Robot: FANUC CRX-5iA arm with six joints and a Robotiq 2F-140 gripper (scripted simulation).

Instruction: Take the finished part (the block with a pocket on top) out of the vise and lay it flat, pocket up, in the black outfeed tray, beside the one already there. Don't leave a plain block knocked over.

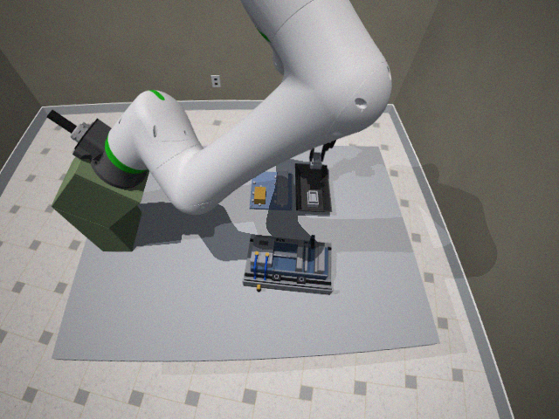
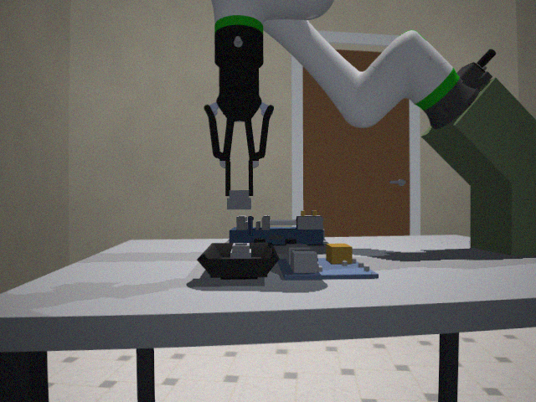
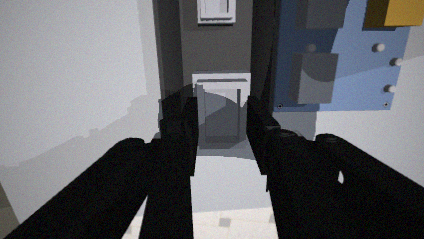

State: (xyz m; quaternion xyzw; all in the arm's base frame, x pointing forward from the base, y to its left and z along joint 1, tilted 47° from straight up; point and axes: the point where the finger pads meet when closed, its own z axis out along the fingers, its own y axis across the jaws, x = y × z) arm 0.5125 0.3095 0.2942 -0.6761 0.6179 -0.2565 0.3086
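The plain grey block lies 120 mm behind my hand, 30 mm to the right of it and 160 mm below it. Also, from my hand: yellow block (190 mm behind, 130 mm to the right, 160 mm below); then blue fixture plate (160 mm behind, 80 mm to the right, 180 mm below).
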